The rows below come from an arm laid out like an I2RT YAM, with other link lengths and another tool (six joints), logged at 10 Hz.
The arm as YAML. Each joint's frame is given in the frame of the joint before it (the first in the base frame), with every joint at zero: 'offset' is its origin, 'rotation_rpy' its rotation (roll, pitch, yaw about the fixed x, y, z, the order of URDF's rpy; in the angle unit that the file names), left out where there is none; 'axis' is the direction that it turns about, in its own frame. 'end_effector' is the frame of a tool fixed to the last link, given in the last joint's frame.
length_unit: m
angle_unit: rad
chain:
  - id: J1
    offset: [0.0, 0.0, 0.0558]
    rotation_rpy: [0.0, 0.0, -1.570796]
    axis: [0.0, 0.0, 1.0]
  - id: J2
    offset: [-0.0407, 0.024, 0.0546]
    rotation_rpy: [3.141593, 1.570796, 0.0]
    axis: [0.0, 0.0, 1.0]
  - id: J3
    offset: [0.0, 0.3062, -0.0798]
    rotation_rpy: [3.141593, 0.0, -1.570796]
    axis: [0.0, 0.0, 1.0]
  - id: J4
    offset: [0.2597, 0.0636, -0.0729]
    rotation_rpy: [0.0, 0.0, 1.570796]
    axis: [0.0, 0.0, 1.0]
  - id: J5
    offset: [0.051, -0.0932, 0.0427]
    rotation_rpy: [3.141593, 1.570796, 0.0]
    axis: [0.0, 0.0, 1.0]
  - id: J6
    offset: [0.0, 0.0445, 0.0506]
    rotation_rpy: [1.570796, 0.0, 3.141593]
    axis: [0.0, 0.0, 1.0]
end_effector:
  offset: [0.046, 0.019, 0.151]
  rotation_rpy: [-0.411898, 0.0, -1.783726]
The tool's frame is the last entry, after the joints.
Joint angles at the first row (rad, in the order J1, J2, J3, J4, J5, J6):
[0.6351, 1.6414, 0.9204, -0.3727, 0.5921, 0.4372]
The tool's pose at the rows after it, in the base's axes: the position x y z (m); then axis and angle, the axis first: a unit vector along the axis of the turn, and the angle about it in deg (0 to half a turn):
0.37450 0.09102 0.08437 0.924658 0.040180 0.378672 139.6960
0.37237 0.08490 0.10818 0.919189 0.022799 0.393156 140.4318
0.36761 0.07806 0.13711 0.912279 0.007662 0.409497 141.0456
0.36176 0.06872 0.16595 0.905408 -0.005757 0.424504 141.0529
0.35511 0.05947 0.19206 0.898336 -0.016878 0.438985 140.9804
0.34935 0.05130 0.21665 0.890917 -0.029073 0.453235 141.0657
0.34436 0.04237 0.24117 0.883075 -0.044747 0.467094 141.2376
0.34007 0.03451 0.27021 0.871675 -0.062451 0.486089 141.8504
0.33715 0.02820 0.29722 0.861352 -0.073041 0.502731 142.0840
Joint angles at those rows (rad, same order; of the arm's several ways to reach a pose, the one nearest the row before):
[0.6305, 1.5849, 0.9235, -0.3957, 0.6028, 0.4433]
[0.6228, 1.5175, 0.9357, -0.4339, 0.6105, 0.4464]
[0.6197, 1.4408, 0.9586, -0.4906, 0.6228, 0.4464]
[0.6152, 1.3717, 0.9892, -0.5534, 0.6412, 0.4418]
[0.6121, 1.3103, 1.0184, -0.6087, 0.6596, 0.4341]
[0.6090, 1.2597, 1.0521, -0.6563, 0.6764, 0.4280]
[0.6014, 1.2167, 1.0920, -0.6993, 0.6917, 0.4234]
[0.5952, 1.1751, 1.1427, -0.7347, 0.7071, 0.4143]
[0.5906, 1.1505, 1.1994, -0.7669, 0.7209, 0.3959]

